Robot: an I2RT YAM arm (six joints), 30 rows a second.
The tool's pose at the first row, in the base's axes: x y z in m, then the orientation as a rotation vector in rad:
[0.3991, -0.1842, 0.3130, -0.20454, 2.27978, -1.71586]
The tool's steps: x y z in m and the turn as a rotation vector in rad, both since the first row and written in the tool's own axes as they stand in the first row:
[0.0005, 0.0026, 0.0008, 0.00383, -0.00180, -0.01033]
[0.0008, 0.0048, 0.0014, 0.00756, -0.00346, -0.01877]
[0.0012, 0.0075, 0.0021, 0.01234, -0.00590, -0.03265]
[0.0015, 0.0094, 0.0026, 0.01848, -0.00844, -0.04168]
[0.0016, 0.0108, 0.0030, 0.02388, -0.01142, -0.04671]
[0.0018, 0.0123, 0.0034, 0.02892, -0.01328, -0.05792]
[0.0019, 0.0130, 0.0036, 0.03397, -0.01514, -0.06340]
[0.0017, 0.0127, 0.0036, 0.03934, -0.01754, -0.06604]
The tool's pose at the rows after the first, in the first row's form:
[0.3990, -0.1843, 0.3102, -0.21735, 2.27789, -1.72426]
[0.3990, -0.1843, 0.3079, -0.22787, 2.27562, -1.73168]
[0.3990, -0.1843, 0.3051, -0.24525, 2.27321, -1.74249]
[0.3990, -0.1843, 0.3031, -0.25671, 2.26813, -1.75236]
[0.3991, -0.1843, 0.3017, -0.26395, 2.26232, -1.75924]
[0.3991, -0.1843, 0.3001, -0.27771, 2.25915, -1.76923]
[0.3991, -0.1843, 0.2994, -0.28466, 2.25449, -1.77645]
[0.3993, -0.1844, 0.2997, -0.28859, 2.24843, -1.78238]

